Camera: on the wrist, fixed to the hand. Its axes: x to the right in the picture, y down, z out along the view.
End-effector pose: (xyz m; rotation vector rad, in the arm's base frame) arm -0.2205 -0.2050 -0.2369 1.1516 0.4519 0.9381
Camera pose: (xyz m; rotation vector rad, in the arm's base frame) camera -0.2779 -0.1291 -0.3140 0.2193 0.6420 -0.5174
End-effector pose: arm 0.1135 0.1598 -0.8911 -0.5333 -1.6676 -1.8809
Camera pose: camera 0.0817 0.0470 -0.9268 -0.3701 1.0974 1.9136
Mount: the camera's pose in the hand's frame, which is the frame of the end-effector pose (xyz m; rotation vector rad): 0.0184 -0.0403 -0.1142 -0.4844 -0.3141 -1.5929
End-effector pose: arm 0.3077 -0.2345 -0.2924 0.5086 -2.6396 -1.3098
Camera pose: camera 0.3321 -0.3487 -0.2554 -1.7033 0.9880 1.4410
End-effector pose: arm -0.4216 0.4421 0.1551 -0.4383 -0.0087 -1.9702
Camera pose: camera -0.4981 0.4203 0.0619 0.9381 0.0779 2.4194
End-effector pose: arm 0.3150 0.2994 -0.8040 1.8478 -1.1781 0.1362
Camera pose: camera 0.3960 0.3763 -0.7537 1.8490 0.3397 -1.2220
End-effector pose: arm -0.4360 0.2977 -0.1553 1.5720 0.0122 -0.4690
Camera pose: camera -0.3984 0.4048 -0.2013 0.7030 1.1036 -1.7641
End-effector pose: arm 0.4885 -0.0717 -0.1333 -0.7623 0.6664 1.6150
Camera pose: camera 0.5398 -0.1418 -0.2197 -0.9403 -0.5696 0.3290
